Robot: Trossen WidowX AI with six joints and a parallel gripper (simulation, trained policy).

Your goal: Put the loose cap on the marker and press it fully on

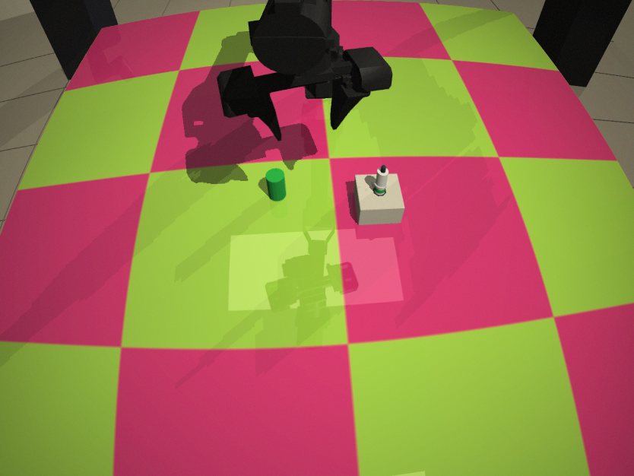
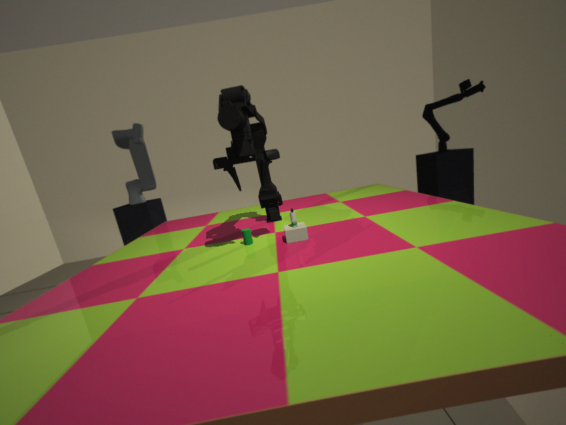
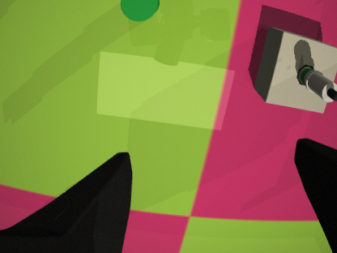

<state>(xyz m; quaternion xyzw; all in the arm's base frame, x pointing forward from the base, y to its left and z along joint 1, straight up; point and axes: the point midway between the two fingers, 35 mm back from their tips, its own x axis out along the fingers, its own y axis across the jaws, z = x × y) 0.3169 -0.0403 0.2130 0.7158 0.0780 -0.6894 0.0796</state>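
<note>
My gripper tip is now 5 cm past the green cap, 5 cm to the left of it and 15 cm above it. Round my gripper tip: holder block: 1 cm behind, 11 cm to the left, 16 cm below.
</note>
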